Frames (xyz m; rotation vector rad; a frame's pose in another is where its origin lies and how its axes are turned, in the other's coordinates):
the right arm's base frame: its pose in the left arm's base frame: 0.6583 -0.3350 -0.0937 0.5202 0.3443 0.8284
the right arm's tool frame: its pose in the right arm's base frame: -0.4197 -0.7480 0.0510 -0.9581 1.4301 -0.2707
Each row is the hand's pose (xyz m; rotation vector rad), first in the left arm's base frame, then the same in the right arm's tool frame.
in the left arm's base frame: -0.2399 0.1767 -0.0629 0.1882 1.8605 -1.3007
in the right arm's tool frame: -0.6095 1.3198 0.9350 1.9945 1.1425 -0.2096
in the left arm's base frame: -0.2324 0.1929 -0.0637 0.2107 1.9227 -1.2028
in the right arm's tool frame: -0.6077 1.3172 0.9526 1.9602 1.1133 -0.1074
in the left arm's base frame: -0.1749 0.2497 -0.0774 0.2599 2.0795 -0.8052
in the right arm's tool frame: -0.5852 1.2806 1.0224 1.7960 0.9535 0.2136
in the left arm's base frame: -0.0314 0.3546 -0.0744 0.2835 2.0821 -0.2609
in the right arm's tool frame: -0.5644 1.1725 1.1620 1.5522 0.6279 0.4920
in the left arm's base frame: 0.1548 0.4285 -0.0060 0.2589 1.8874 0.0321
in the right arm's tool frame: -0.5990 1.0034 1.2846 1.4123 0.3186 0.5064
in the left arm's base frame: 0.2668 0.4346 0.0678 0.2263 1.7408 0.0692
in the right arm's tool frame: -0.6507 0.8853 1.3222 1.3893 0.1824 0.4158
